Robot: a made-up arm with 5 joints.
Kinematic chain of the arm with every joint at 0, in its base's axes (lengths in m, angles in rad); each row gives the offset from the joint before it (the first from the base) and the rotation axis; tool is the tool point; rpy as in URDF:
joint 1: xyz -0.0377 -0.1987 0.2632 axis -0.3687 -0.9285 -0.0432
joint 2: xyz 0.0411 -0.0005 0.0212 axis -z
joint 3: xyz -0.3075 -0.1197 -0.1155 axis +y
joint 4: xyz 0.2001 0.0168 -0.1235 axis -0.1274 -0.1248 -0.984
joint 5: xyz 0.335 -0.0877 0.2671 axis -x
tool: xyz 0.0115 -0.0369 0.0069 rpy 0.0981 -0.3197 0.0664
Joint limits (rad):
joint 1: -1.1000..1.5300
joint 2: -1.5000..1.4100
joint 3: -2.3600..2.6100
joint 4: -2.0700..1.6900
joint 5: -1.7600..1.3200
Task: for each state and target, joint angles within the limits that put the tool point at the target. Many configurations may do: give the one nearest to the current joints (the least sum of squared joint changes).
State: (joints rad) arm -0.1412 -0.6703 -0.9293 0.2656 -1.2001
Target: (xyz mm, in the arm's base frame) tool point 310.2 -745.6 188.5
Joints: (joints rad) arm -0.7895 -1.1865 -1.4403 0.6724 -1.1180
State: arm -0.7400 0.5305 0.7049 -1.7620 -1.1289
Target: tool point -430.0 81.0 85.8
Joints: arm -0.7872 -0.2291 1.3108 -1.4939 -1.1652
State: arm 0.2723 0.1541 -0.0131 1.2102 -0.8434
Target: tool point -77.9 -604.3 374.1
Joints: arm 0.2376 0.0009 0.0355 1.1010 -0.8475
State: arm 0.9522 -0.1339 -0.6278 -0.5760 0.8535
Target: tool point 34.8 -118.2 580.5
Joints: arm 0.6743 -0.3726 -0.3074 -0.4619 0.8062
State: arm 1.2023 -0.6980 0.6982 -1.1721 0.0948
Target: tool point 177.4 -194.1 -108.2
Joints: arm 0.9140 -0.9750 0.9772 -1.4778 0.0620
